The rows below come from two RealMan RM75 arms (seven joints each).
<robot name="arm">
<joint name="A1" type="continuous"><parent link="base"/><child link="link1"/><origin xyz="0.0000 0.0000 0.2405" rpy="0.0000 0.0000 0.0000"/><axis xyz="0 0 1"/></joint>
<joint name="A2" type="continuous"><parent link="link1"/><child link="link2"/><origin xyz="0.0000 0.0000 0.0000" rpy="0.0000 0.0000 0.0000"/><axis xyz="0 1 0"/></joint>
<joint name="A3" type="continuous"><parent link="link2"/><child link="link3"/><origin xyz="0.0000 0.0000 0.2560" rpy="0.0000 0.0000 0.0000"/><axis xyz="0 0 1"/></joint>
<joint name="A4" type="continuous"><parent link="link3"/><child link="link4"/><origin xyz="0.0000 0.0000 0.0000" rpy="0.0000 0.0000 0.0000"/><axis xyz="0 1 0"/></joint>
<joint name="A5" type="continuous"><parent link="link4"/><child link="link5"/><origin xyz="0.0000 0.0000 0.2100" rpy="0.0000 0.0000 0.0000"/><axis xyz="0 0 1"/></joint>
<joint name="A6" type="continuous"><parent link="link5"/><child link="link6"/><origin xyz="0.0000 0.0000 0.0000" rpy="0.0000 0.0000 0.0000"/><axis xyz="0 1 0"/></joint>
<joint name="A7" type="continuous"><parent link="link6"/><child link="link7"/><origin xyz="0.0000 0.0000 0.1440" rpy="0.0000 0.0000 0.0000"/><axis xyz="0 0 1"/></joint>
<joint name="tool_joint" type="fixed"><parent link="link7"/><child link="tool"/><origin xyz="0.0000 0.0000 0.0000" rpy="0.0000 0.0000 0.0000"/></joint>
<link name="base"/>
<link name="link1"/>
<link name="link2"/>
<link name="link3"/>
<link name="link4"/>
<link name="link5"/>
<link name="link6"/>
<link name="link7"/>
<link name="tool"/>
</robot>
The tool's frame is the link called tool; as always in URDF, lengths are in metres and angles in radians. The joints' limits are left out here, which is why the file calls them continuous.
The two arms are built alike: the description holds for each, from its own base.
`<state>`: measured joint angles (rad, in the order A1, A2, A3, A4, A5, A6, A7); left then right.
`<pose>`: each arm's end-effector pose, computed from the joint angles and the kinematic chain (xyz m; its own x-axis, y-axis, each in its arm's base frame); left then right.
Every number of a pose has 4 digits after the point.
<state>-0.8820 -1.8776 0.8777 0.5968 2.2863 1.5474 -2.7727 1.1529 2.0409 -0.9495 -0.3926 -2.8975 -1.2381 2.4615</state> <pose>-0.2049 0.4087 0.0396 0.1299 0.9845 0.1178 0.9915 -0.1288 -0.0163 0.1895 0.4264 -0.0421 0.5965 -0.7446 0.2995 -0.5937 -0.6605 -0.4596</pose>
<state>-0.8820 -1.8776 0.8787 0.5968 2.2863 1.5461 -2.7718 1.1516 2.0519 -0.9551 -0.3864 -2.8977 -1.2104 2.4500</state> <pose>-0.2049 0.4088 0.0396 0.1311 0.9843 0.1183 0.9914 -0.1300 -0.0175 0.1897 0.4260 -0.0478 0.6122 -0.7318 0.2995 -0.5790 -0.6728 -0.4605</pose>
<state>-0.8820 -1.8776 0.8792 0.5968 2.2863 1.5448 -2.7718 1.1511 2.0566 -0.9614 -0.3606 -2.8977 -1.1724 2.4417</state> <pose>-0.2050 0.4089 0.0395 0.1313 0.9841 0.1192 0.9913 -0.1301 -0.0183 0.1936 0.4252 -0.0532 0.6190 -0.7257 0.3003 -0.5689 -0.6779 -0.4655</pose>
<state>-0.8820 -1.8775 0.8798 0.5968 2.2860 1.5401 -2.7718 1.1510 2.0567 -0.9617 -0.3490 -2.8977 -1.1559 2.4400</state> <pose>-0.2051 0.4096 0.0396 0.1316 0.9836 0.1233 0.9913 -0.1301 -0.0202 0.1955 0.4252 -0.0546 0.6203 -0.7258 0.2974 -0.5671 -0.6769 -0.4693</pose>
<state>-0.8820 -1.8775 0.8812 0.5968 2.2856 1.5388 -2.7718 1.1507 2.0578 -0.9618 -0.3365 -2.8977 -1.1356 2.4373</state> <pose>-0.2052 0.4097 0.0395 0.1321 0.9835 0.1236 0.9912 -0.1305 -0.0212 0.1974 0.4253 -0.0566 0.6231 -0.7250 0.2934 -0.5641 -0.6764 -0.4736</pose>
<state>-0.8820 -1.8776 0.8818 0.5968 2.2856 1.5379 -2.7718 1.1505 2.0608 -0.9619 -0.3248 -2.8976 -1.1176 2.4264</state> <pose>-0.2052 0.4098 0.0394 0.1324 0.9834 0.1240 0.9912 -0.1306 -0.0218 0.1989 0.4247 -0.0594 0.6303 -0.7181 0.2950 -0.5567 -0.6830 -0.4729</pose>
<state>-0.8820 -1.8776 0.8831 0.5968 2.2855 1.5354 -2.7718 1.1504 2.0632 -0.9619 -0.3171 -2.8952 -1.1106 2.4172</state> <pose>-0.2053 0.4100 0.0393 0.1329 0.9832 0.1254 0.9911 -0.1309 -0.0235 0.1997 0.4235 -0.0616 0.6344 -0.7130 0.2986 -0.5538 -0.6888 -0.4678</pose>
